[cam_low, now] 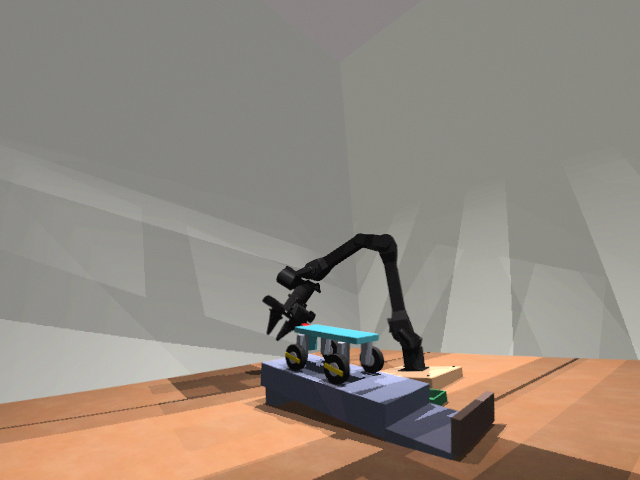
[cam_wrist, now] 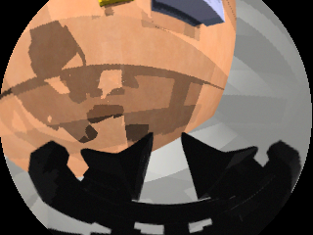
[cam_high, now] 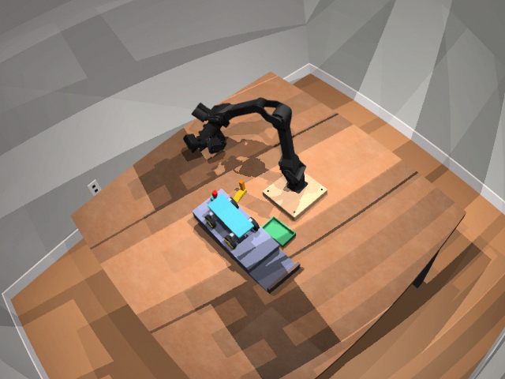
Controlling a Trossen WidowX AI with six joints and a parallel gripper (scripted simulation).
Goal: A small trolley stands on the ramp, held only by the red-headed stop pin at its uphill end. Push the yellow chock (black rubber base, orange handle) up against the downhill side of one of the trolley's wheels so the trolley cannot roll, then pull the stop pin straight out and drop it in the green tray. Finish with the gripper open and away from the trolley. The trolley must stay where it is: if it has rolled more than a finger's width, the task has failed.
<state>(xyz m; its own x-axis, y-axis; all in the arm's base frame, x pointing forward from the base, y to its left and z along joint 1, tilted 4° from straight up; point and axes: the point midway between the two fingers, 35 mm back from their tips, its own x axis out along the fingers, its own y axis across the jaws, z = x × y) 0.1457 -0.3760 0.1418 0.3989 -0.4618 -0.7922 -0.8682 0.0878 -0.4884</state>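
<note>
Now: gripper tip 23 cm to the right of the yellow chock and 10 cm above it. From my gripper tip the other things lie so: dark stop wall (20 cm ahead, 61 cm to the left, 9 cm below); then trolley (16 cm ahead, 34 cm to the left, 1 cm below); then green tray (5 cm ahead, 46 cm to the left, 13 cm below).
</note>
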